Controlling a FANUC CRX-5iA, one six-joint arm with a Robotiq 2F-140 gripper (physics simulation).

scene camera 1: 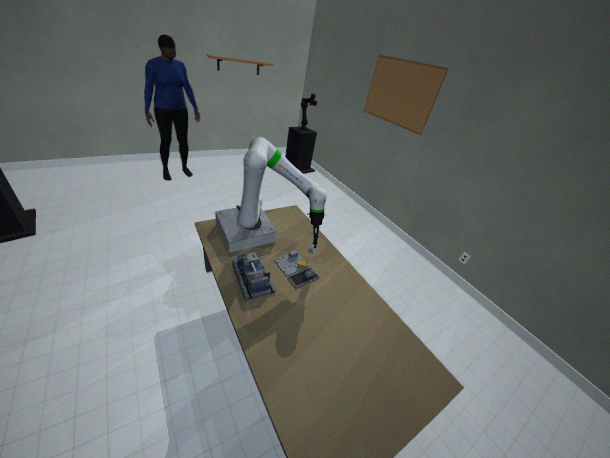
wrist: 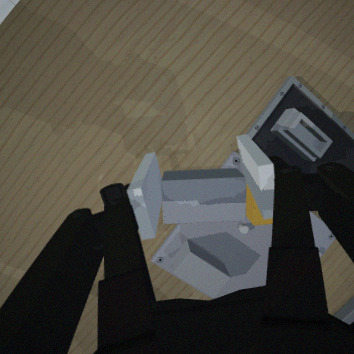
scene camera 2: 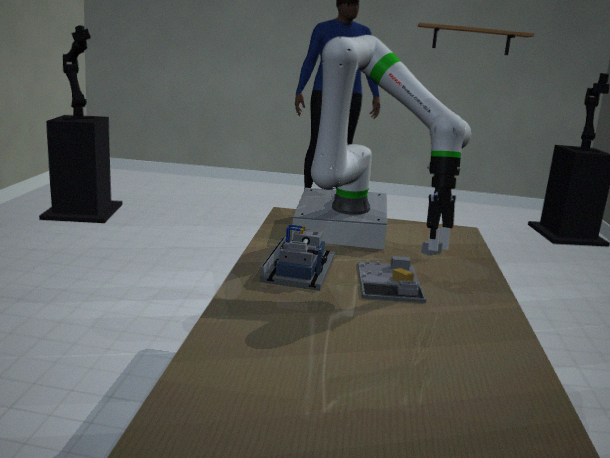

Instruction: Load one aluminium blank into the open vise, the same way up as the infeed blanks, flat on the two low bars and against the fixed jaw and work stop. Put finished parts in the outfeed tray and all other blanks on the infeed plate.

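Seen in the pictures: gripper, fingertip midpoint: (scene camera 1: 315, 249) (wrist: 198, 162) (scene camera 2: 438, 249); arm's base at its link origin: (scene camera 2: 350, 207).
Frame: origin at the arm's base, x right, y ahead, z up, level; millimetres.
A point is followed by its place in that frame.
My gripper (scene camera 1: 313, 246) @(x -223, y 467, z 10 mm) (scene camera 2: 439, 242) @(x -223, y 467, z 10 mm) (wrist: 198, 162) @(x -223, y 467, z 10 mm) is shut on a plain grey aluminium blank (scene camera 2: 431, 248) (wrist: 205, 212) @(x -202, y 439, z 26 mm), held crosswise between its pads above the table, beyond the infeed plate. The infeed plate (scene camera 1: 282, 260) @(x -41, y 357, z -101 mm) (scene camera 2: 371, 273) @(x -27, y 418, z -101 mm) (wrist: 175, 246) @(x -169, y 361, z -101 mm) carries another grey blank (scene camera 1: 293, 255) @(x -121, y 374, z -78 mm) (scene camera 2: 400, 262) @(x -130, y 374, z -75 mm) (wrist: 225, 252) and a yellow block (scene camera 1: 302, 264) @(x -111, y 483, z -66 mm) (scene camera 2: 402, 275) @(x -111, y 494, z -72 mm) (wrist: 256, 212) @(x -122, y 452, z -68 mm). A slotted grey part (scene camera 2: 408, 287) @(x -115, y 569, z -79 mm) (wrist: 305, 134) @(x -116, y 558, z -82 mm) lies in the dark outfeed tray (scene camera 2: 390, 298) @(x -56, y 602, z -103 mm) (wrist: 271, 106) @(x -164, y 565, z -97 mm). The vise (scene camera 1: 255, 274) (scene camera 2: 296, 269) @(x 224, y 512, z -60 mm) stands left of the plate; its bars and jaw gap are hidden.
The vise's base has a raised side rail and blue hoses at its back. The robot's grey pedestal (scene camera 1: 246, 241) @(x 108, y 123, z -41 mm) (scene camera 2: 340, 232) @(x 50, y 132, z -60 mm) stands behind the vise and plate. A person (scene camera 1: 170, 85) (scene camera 2: 340, 50) stands on the floor behind the table (scene camera 1: 350, 360) @(x 79, y 1109, z -110 mm) (scene camera 2: 350, 390) @(x 118, y 1070, z -109 mm).
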